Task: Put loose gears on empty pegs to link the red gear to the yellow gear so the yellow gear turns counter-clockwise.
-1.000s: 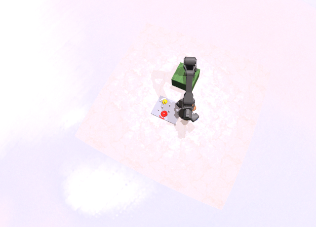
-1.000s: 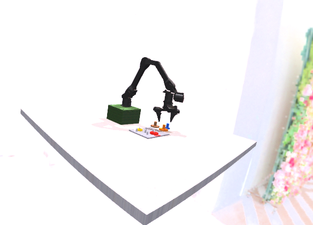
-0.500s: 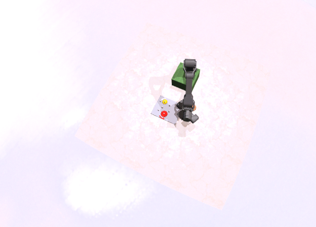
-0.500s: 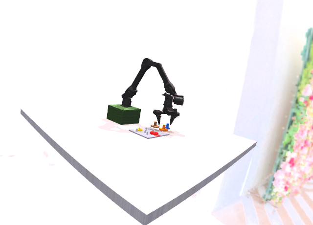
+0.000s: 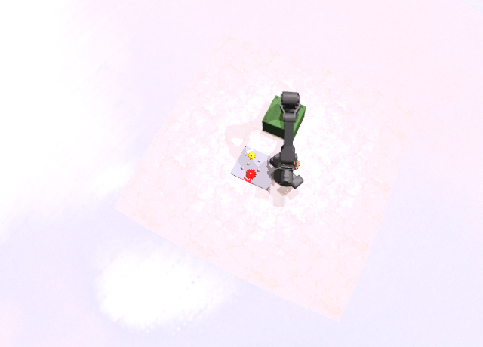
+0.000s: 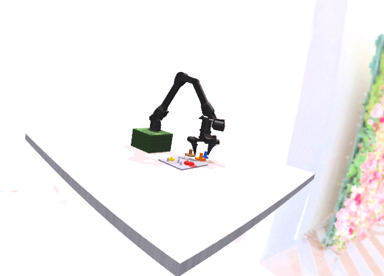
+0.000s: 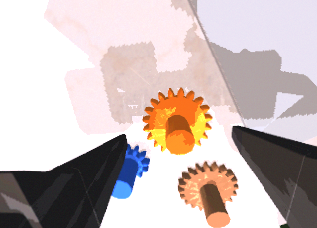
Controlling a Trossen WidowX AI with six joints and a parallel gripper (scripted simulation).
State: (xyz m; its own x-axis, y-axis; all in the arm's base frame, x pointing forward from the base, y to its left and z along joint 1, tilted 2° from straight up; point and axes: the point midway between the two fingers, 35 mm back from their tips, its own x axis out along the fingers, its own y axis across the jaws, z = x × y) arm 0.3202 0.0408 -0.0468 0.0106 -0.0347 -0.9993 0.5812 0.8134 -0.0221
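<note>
Right now my gripper tip is 80 mm past the yellow gear, 200 mm to the left of it and 10 mm above it. Round my gripper tip: brown gear: 80 mm behind, 20 mm to the left, 10 mm below; small blue gear: 70 mm to the left, 10 mm below; orange gear: 10 mm below.
</note>
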